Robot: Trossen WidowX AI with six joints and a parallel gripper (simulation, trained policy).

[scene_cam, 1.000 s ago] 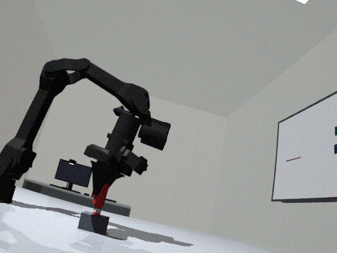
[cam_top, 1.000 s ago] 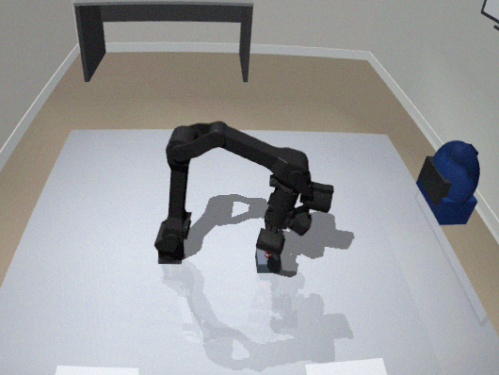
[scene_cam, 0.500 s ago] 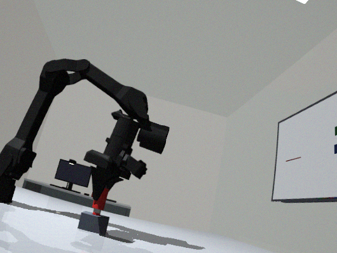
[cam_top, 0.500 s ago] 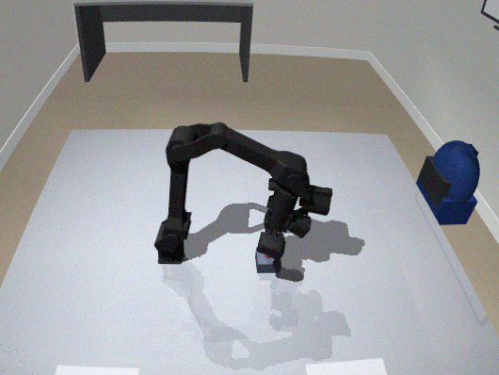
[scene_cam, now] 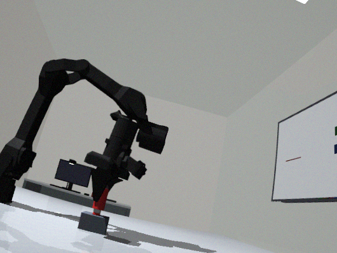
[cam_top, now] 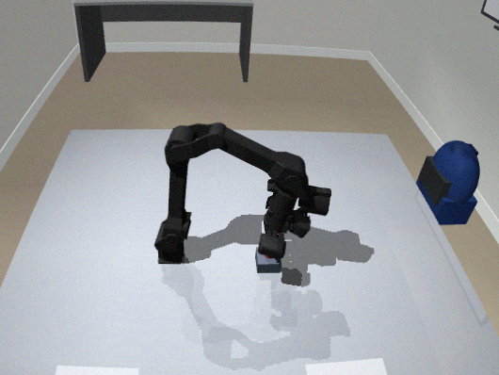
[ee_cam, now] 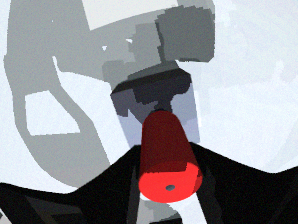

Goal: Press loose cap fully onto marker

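Right now my gripper tip is 1 cm below the red cap and 1 cm short of it. From my gripper tip the other things lie so: holder block (5 cm below).
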